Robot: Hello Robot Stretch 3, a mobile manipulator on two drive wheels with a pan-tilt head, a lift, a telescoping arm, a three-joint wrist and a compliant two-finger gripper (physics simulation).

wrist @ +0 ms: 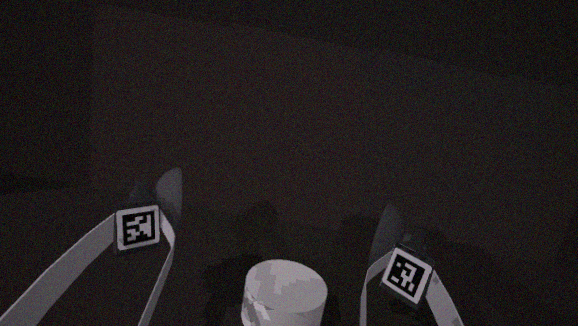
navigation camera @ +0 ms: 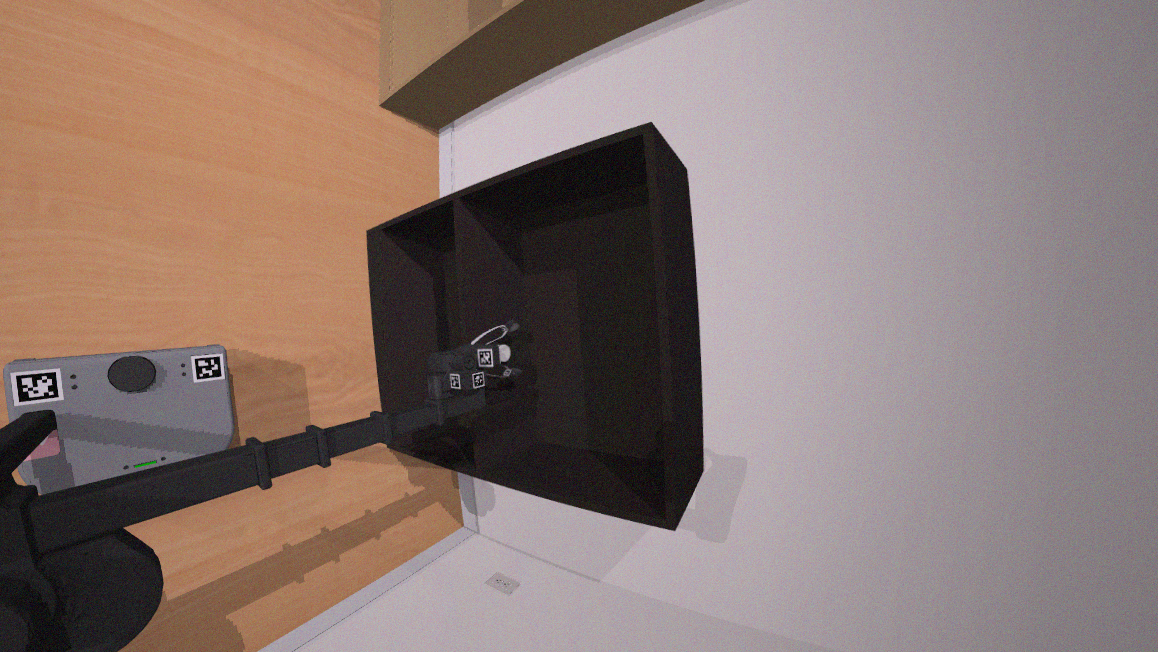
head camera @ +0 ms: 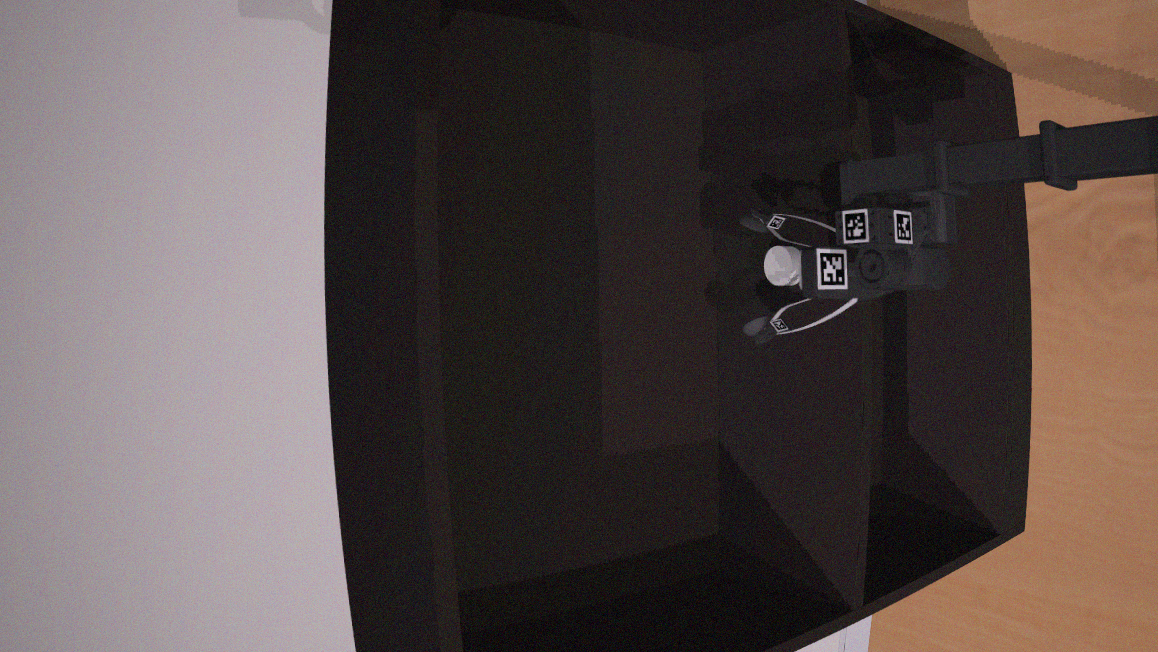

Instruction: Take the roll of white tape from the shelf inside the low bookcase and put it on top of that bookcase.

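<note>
The roll of white tape rests on the middle shelf inside the dark low bookcase. My gripper is open and reaches into the upper compartment over that shelf. Its fingers stand on both sides of the tape, with a gap on each side. The fingertips reach past the tape towards the back panel. In the wrist view the tape is low, slightly right of centre, and its lower part is cut off by the frame's edge.
The telescoping arm enters through the bookcase's open front. The bookcase's top board and side walls surround the compartment. A brown cabinet stands further along the wall. My base is on the wooden floor.
</note>
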